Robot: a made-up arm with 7 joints.
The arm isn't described. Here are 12 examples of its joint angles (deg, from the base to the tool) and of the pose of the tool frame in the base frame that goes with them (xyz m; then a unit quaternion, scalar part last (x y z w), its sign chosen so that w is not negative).
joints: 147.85 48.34 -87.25 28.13 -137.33 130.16 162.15
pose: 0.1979 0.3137 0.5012 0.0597 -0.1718 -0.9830 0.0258
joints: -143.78 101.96 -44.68 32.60 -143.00 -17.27 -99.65
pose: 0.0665 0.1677 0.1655 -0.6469 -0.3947 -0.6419 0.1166
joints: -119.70 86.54 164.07 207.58 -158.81 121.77 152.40
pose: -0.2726 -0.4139 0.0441 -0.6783 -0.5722 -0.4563 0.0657
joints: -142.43 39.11 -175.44 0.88 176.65 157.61 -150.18
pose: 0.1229 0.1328 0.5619 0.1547 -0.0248 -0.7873 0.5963
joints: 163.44 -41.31 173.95 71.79 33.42 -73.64 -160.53
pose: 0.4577 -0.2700 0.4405 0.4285 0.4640 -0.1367 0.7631
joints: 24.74 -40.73 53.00 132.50 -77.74 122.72 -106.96
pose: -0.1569 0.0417 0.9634 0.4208 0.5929 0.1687 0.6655
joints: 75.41 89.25 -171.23 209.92 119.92 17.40 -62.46
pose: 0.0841 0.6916 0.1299 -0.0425 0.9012 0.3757 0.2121
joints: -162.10 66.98 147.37 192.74 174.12 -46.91 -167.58
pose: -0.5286 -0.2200 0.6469 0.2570 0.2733 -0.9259 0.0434
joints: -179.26 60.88 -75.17 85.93 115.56 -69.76 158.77
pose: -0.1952 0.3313 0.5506 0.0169 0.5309 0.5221 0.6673
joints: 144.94 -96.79 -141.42 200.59 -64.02 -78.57 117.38
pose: 0.3928 -0.2823 0.5453 -0.2147 -0.0098 -0.8243 0.5238
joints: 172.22 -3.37 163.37 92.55 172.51 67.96 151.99
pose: 0.4939 -0.2030 0.7949 0.1940 0.0786 0.8712 0.4440
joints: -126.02 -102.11 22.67 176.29 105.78 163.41 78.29
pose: 0.3626 0.3209 0.1414 0.6092 -0.3792 0.0898 0.6907
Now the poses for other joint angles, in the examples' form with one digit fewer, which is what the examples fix.
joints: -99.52 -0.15 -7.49 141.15 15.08 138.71 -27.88
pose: -0.041 -0.292 0.809 -0.828 0.554 -0.087 0.012
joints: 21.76 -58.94 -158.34 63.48 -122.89 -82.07 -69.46
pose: -0.135 -0.280 0.296 0.591 0.336 0.421 0.600
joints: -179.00 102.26 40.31 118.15 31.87 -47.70 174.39
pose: -0.573 -0.084 -0.002 0.800 -0.433 -0.388 0.152
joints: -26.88 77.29 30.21 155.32 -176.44 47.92 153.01
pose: 0.738 -0.293 0.408 0.438 -0.229 0.838 0.230
